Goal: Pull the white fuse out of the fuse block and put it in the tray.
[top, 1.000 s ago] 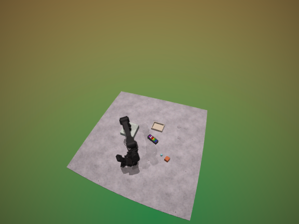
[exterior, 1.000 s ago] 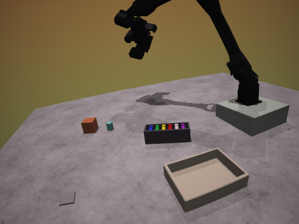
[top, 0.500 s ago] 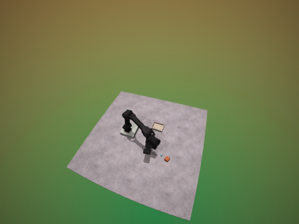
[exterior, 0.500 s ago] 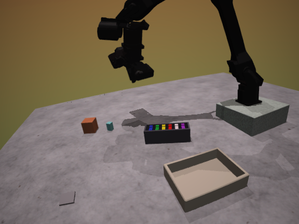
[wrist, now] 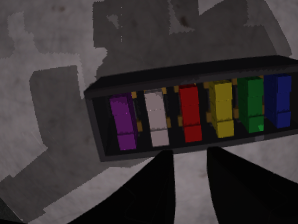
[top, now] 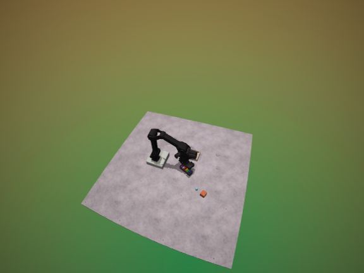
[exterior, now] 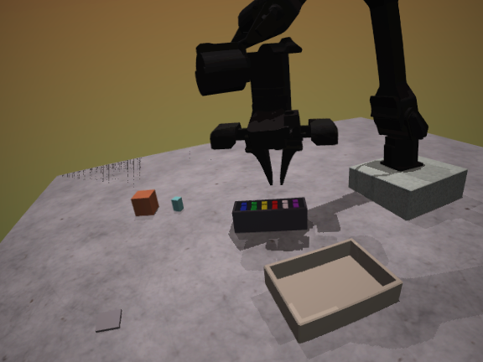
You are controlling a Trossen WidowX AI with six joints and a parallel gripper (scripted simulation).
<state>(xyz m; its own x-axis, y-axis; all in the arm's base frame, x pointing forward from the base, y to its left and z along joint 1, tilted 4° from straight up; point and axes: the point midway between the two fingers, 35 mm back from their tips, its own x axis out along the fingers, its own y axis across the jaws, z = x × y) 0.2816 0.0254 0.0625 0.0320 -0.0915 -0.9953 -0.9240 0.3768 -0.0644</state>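
Now: the white fuse 50 mm below my gripper tip, 10 mm to the left of it and 10 mm behind it. Also, from my gripper tip: tray: 180 mm to the left, 70 mm below; teal cube: 170 mm ahead, 130 mm to the right, 60 mm below; orange cube: 240 mm ahead, 150 mm to the right, 50 mm below.
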